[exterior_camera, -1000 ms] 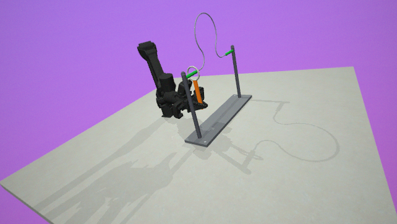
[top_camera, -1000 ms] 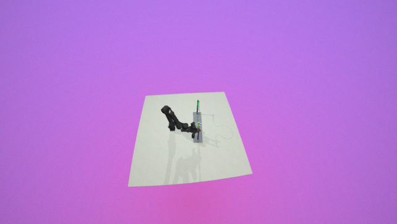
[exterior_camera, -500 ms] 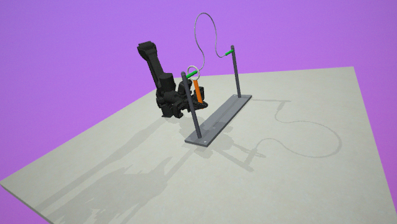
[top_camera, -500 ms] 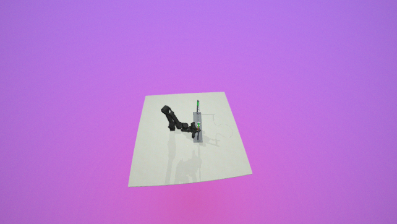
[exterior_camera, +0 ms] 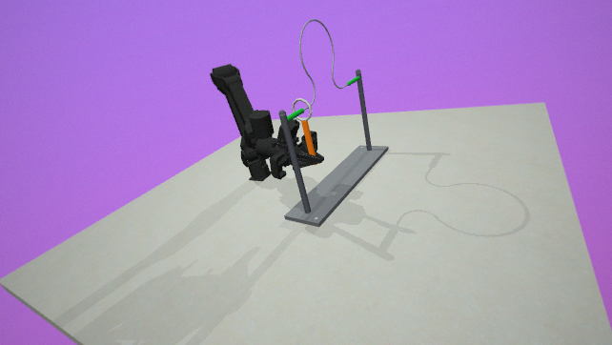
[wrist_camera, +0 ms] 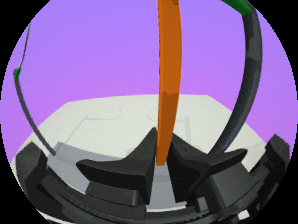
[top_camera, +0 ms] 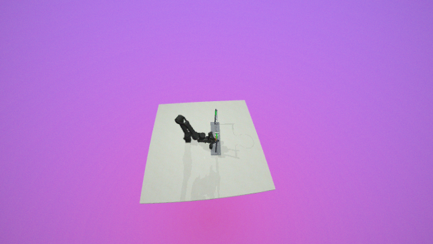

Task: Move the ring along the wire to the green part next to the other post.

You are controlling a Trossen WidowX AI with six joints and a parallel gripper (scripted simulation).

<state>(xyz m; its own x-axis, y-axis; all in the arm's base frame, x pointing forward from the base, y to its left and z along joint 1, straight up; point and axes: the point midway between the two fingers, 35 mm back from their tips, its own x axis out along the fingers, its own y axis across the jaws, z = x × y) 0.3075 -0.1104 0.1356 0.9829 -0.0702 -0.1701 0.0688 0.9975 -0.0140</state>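
Right now the ring with orange handle is 90 mm above my gripper tip and 30 mm behind it.
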